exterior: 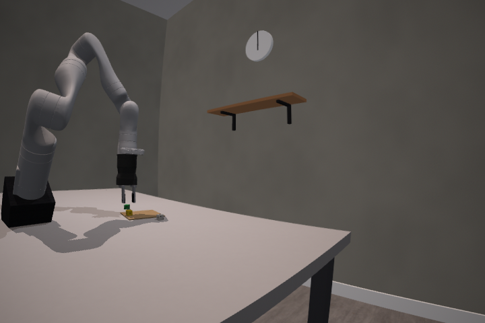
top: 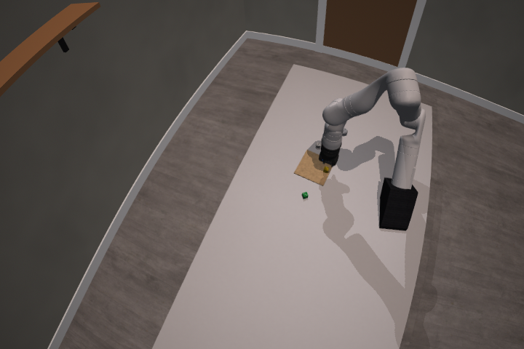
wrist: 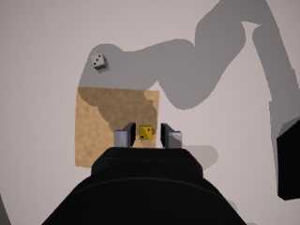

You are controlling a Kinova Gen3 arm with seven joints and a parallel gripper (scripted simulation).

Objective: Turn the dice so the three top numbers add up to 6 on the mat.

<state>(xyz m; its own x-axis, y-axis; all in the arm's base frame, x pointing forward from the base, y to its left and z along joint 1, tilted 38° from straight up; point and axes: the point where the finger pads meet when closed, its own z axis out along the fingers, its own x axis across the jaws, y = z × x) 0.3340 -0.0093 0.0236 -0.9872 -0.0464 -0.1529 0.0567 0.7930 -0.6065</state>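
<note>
The yellow die lies 6 cm below my hand and 1 cm to the left of it. Also, from my hand: green die 16 cm to the left, 6 cm below, 5 cm ahead; then tan mat 7 cm below, 6 cm ahead, 1 cm to the left; then white die 11 cm to the right, 8 cm ahead, 6 cm below.
</note>
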